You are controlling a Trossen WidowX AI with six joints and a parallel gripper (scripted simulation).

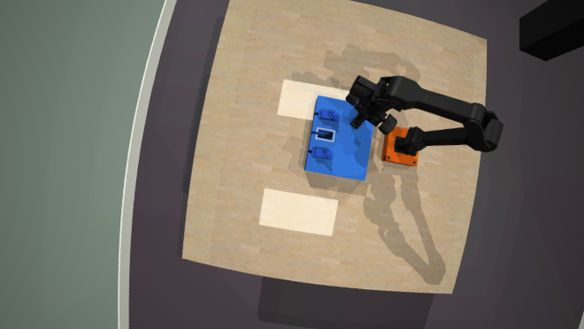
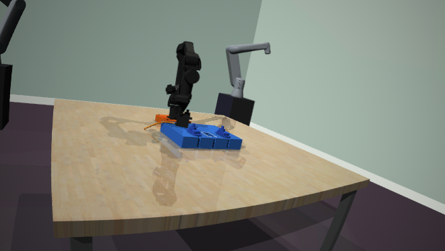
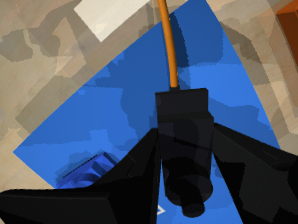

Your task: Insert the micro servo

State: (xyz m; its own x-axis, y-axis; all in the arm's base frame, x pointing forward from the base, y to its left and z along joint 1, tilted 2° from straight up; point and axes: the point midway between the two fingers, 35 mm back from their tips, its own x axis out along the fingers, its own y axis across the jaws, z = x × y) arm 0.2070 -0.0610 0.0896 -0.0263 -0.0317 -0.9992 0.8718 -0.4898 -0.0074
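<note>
The blue deck is 1 cm ahead of my gripper tip, 9 cm to the left of it and 7 cm below it.
</note>
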